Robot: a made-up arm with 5 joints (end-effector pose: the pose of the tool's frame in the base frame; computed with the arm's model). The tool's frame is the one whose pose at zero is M.
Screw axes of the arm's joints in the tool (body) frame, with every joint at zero. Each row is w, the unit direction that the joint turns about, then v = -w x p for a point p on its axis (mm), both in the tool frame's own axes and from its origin. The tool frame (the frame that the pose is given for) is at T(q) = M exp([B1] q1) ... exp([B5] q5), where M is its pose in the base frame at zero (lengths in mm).
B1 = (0, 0, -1, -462.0, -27.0, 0.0)
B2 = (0, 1, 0, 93.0, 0.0, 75.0)
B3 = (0, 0, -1, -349.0, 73.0, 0.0)
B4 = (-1, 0, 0, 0.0, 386.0, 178.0)
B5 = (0, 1, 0, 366.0, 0.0, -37.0)
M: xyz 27.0 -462.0 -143.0 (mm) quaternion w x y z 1 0 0 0
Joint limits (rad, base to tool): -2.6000..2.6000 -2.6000..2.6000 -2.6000..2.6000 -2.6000..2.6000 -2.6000..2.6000
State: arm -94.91 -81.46 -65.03 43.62 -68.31
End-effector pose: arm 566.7 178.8 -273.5 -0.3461 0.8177 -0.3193 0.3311
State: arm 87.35 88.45 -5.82 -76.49 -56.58
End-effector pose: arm -622.7 285.9 101.5 0.3314 0.0231 -0.9327 0.1403
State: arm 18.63 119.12 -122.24 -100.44 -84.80
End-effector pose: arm -632.6 -198.6 -386.0 0.5838 0.6482 -0.4886 0.0179
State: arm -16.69 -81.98 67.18 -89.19 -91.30
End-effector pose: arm 422.4 377.5 -689.5 -0.6343 0.5285 0.4867 0.2854
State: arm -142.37 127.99 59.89 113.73 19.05
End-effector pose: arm 217.6 -118.8 -237.4 0.7498 0.4246 0.1129 0.4948
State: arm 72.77 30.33 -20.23 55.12 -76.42
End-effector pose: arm -475.0 121.2 -102.5 -0.3652 -0.2482 -0.0885 0.8929
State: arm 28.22 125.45 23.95 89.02 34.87
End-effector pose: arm -98.7 -5.3 -308.5 -0.3963 0.8340 0.3776 0.0701
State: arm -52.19 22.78 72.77 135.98 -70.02
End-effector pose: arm -302.1 153.6 -490.3 -0.7753 0.0468 0.5662 0.2758
